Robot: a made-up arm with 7 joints.
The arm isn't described. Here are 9 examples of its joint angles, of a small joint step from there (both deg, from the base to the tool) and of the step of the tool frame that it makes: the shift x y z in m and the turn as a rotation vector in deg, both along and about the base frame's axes.
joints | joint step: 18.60 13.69 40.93 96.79 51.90 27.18 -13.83 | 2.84 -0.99 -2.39 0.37 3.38 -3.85 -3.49
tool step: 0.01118 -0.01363 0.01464 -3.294 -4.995 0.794
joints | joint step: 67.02 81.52 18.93 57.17 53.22 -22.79 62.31 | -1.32 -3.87 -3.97 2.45 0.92 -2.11 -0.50
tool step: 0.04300 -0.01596 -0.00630 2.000 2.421 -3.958
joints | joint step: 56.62 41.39 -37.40 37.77 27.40 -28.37 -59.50 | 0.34 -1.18 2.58 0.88 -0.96 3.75 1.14
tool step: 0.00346 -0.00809 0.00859 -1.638 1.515 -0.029
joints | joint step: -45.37 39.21 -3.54 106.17 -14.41 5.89 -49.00 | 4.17 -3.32 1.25 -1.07 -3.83 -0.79 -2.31
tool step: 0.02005 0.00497 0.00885 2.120 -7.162 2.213
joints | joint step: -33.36 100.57 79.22 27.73 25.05 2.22 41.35 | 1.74 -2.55 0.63 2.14 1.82 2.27 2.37
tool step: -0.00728 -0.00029 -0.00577 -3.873 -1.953 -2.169
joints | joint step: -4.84 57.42 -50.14 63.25 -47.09 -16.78 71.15 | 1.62 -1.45 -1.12 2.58 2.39 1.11 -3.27
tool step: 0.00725 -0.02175 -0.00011 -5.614 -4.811 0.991
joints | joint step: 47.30 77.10 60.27 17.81 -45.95 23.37 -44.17 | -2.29 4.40 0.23 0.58 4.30 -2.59 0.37
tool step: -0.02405 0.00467 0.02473 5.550 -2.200 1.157
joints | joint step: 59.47 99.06 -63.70 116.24 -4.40 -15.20 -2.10 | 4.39 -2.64 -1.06 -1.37 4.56 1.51 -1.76
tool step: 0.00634 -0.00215 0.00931 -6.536 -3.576 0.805
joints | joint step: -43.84 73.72 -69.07 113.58 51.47 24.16 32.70 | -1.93 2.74 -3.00 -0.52 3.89 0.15 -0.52
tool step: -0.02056 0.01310 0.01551 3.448 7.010 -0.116
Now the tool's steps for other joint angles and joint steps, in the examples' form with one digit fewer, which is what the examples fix.
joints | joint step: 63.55 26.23 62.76 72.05 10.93 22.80 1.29 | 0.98 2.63 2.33 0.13 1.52 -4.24 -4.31
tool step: -0.0184 0.0150 0.0062 -2.63 -4.34 8.39
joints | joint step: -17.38 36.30 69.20 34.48 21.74 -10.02 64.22 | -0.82 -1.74 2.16 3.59 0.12 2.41 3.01
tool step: -0.0004 0.0003 0.0084 -1.01 -1.80 -1.99
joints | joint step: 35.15 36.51 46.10 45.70 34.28 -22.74 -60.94 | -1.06 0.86 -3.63 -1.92 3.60 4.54 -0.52
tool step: 0.0054 -0.0104 -0.0152 -4.45 3.56 -4.66
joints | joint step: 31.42 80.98 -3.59 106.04 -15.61 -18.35 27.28 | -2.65 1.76 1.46 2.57 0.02 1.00 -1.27
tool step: -0.0024 -0.0124 -0.0024 1.48 -0.30 -0.86
